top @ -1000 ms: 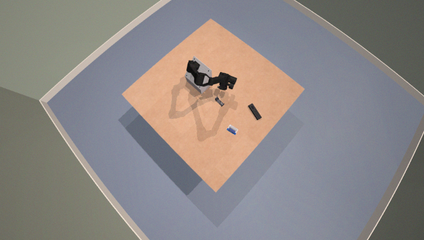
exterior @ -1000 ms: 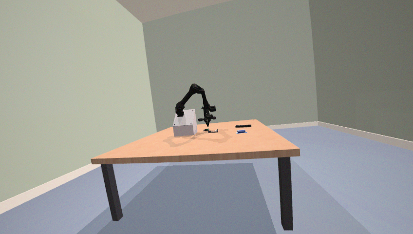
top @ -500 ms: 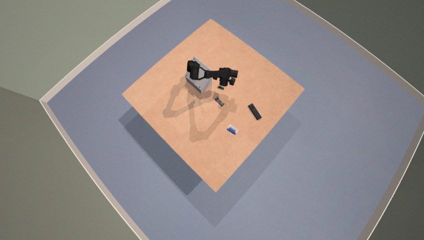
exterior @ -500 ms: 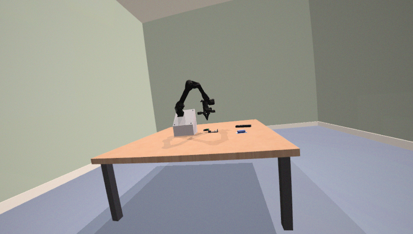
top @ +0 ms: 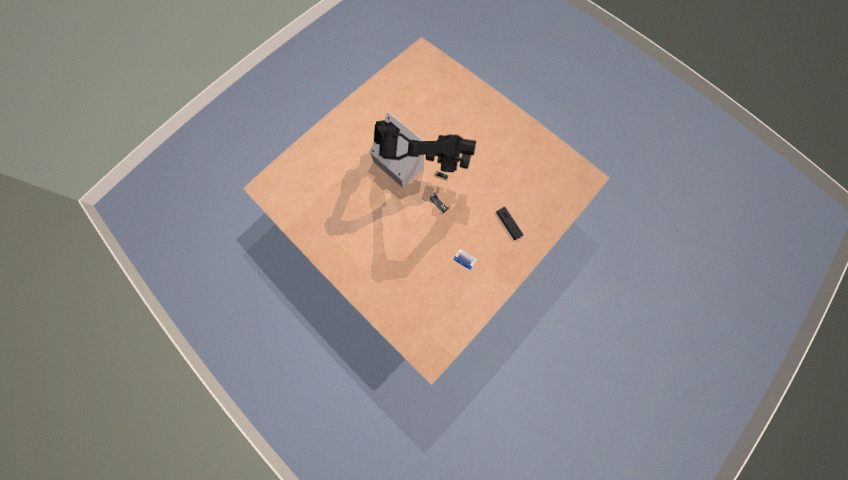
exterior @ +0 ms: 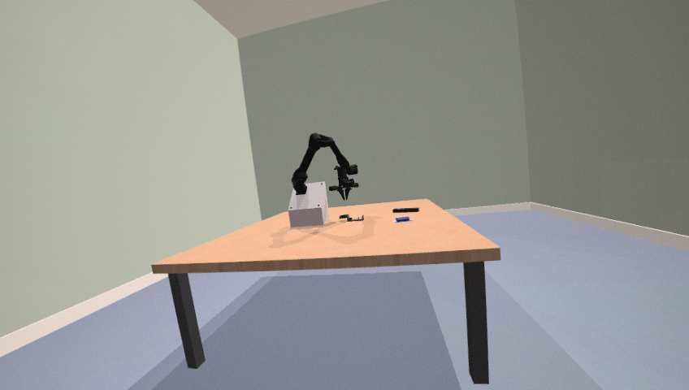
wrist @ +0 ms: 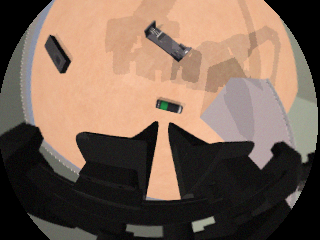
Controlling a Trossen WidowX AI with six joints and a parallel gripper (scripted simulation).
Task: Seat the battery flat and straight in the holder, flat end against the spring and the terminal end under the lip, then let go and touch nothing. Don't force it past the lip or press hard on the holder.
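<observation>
Right now the battery is 20 mm behind my gripper tip, 10 mm to the right of it and 100 mm below it. From my gripper tip the other things lie so: black bar: 370 mm ahead, 30 mm to the left, 100 mm below; white block: 340 mm ahead, 230 mm to the right, 110 mm below.
</observation>
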